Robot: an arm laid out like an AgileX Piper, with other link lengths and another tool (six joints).
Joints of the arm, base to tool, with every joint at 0 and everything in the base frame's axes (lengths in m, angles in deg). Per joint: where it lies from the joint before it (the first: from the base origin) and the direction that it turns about. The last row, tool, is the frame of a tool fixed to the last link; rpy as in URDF.
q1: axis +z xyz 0 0 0.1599
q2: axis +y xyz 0 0 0
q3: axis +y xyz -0.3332 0 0.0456
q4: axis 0.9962 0 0.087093 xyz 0.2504 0 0.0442
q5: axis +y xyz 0 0 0
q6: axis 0.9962 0 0.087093 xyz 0.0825 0 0.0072
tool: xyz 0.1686 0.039 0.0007 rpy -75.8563 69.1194 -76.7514
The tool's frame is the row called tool.
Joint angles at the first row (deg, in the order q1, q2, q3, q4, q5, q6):
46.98 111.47 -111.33 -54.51 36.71 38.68
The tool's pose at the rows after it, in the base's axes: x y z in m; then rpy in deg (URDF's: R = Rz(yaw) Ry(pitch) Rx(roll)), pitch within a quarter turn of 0, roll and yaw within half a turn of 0:
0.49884 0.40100 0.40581 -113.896 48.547 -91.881
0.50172 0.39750 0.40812 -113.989 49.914 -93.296
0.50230 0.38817 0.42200 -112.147 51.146 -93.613
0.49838 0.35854 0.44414 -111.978 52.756 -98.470
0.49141 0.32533 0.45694 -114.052 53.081 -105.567
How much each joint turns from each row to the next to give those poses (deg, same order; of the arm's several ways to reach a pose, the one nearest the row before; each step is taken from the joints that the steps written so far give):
0.00 0.00 -0.23 -0.62 -0.14 0.72
-0.12 0.00 0.00 -1.26 0.52 2.61
0.00 -1.00 0.00 -2.24 1.08 2.46
0.00 -2.69 0.00 -1.43 5.04 2.19
0.00 -2.52 0.00 0.00 6.26 0.40

